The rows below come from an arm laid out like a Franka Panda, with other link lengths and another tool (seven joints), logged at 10 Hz.
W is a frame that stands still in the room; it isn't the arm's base.
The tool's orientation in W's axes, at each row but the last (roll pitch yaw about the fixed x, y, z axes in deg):
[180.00 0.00 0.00]
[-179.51 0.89 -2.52]
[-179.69 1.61 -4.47]
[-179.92 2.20 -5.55]
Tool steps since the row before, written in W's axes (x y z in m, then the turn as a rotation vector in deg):
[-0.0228 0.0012 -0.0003 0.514 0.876 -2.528]
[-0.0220 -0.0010 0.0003 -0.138 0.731 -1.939]
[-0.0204 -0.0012 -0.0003 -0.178 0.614 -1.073]
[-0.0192 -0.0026 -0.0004 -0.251 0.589 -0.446]
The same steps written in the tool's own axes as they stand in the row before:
[-0.0228 -0.0012 0.0003 0.514 -0.876 2.528]
[-0.0219 0.0020 0.0000 -0.140 -0.708 1.948]
[-0.0202 0.0028 0.0009 -0.195 -0.592 1.082]
[-0.0188 0.0044 0.0011 -0.289 -0.561 0.458]

